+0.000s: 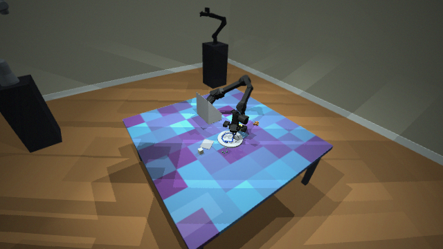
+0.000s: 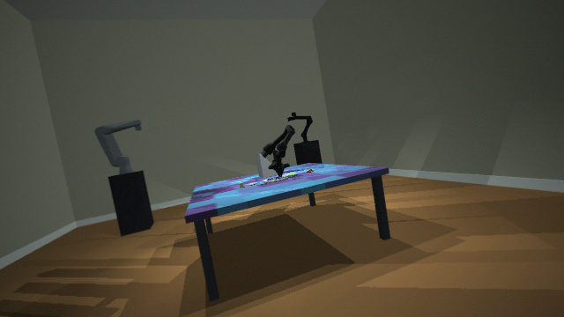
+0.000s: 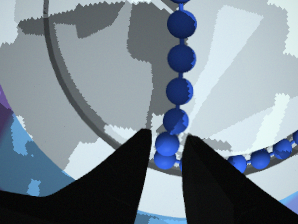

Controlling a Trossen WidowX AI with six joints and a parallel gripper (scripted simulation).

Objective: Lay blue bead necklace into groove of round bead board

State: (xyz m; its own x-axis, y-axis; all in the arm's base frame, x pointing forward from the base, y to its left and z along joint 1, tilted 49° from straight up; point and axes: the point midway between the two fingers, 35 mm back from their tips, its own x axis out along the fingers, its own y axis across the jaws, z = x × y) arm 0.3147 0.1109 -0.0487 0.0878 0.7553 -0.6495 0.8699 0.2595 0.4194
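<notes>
My gripper tip is now 50 mm to the left of the round white bead board, 10 mm short of it and 10 mm above it. From my gripper tip the other things lie so: cream cube: 330 mm to the right; yellow patch: 110 mm to the left, 90 mm behind, 10 mm below; flat grey square: 230 mm to the right, 50 mm behind, 10 mm below.
</notes>
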